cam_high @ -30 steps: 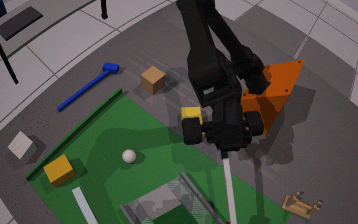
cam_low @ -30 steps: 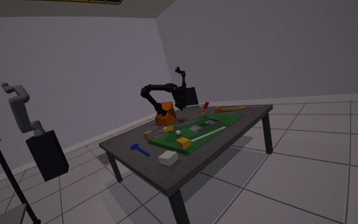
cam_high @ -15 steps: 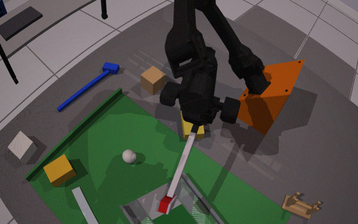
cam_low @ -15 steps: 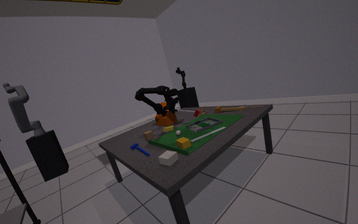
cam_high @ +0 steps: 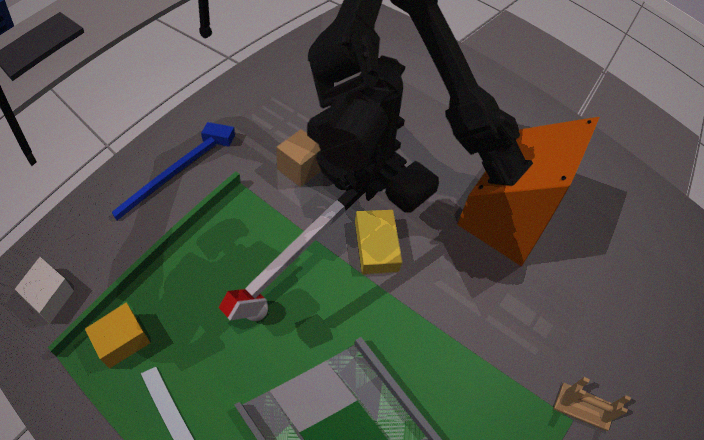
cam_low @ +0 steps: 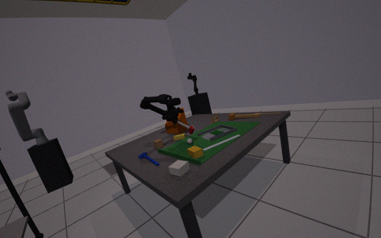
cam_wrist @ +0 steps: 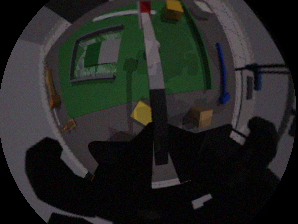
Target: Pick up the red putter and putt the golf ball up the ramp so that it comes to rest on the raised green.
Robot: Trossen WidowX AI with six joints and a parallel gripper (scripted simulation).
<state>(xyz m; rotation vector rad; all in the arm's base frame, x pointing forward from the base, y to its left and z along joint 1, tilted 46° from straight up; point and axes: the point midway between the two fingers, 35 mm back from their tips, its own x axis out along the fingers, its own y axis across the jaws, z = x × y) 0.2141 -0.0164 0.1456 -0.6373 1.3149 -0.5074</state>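
The yellow block lies 130 mm below my gripper tip, 30 mm behind it and 20 mm to the left of it. From my gripper tip the other things lie so: tan cube 190 mm to the right, 120 mm below, 40 mm behind; green mat 250 mm ahead, 150 mm to the left, 150 mm below; white golf ball 200 mm ahead, 120 mm below, 20 mm to the right.
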